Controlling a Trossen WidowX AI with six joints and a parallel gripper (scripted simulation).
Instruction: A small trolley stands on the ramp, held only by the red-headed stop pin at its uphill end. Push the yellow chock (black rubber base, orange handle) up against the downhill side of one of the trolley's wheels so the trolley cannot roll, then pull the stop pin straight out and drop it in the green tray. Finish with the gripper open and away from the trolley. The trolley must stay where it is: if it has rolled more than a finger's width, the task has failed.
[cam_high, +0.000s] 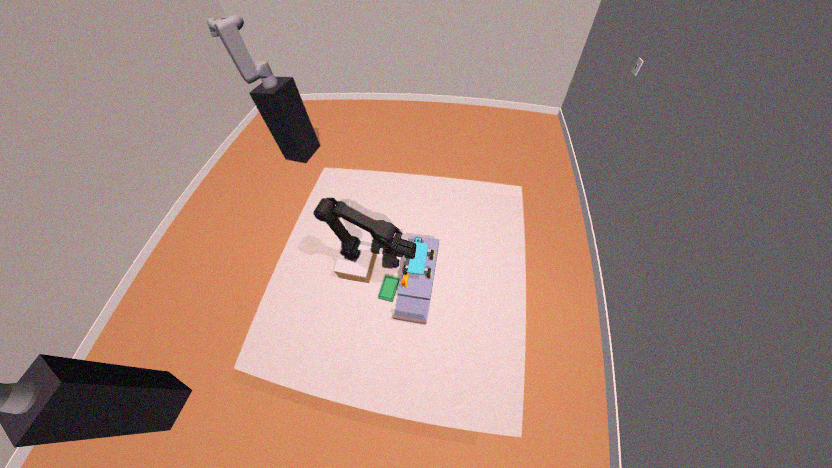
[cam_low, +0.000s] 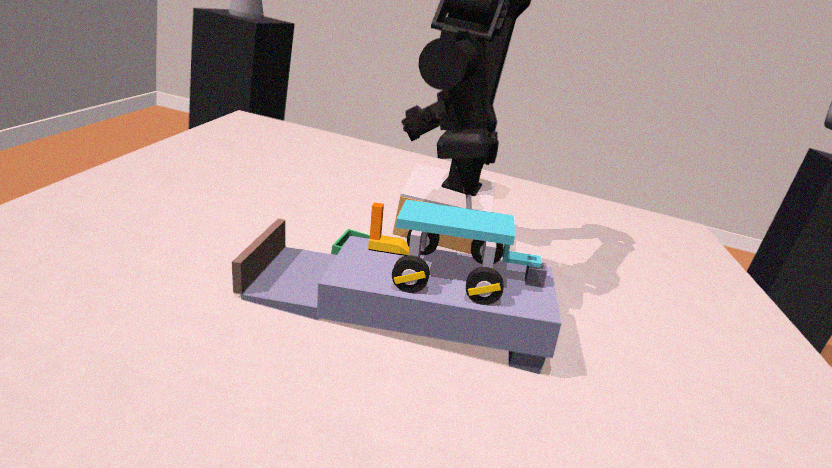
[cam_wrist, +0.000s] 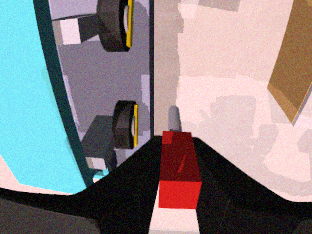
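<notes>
Right now the green tray is 16 cm below my gripper tip, 13 cm to the right of it and 1 cm behind it. Also, from my gripper tip: cyan trolley 10 cm ahead, 5 cm below, 1 cm to the left; then red-headed stop pin right at my gripper tip; then yellow chock 8 cm to the right, 8 cm below, 6 cm ahead.
</notes>
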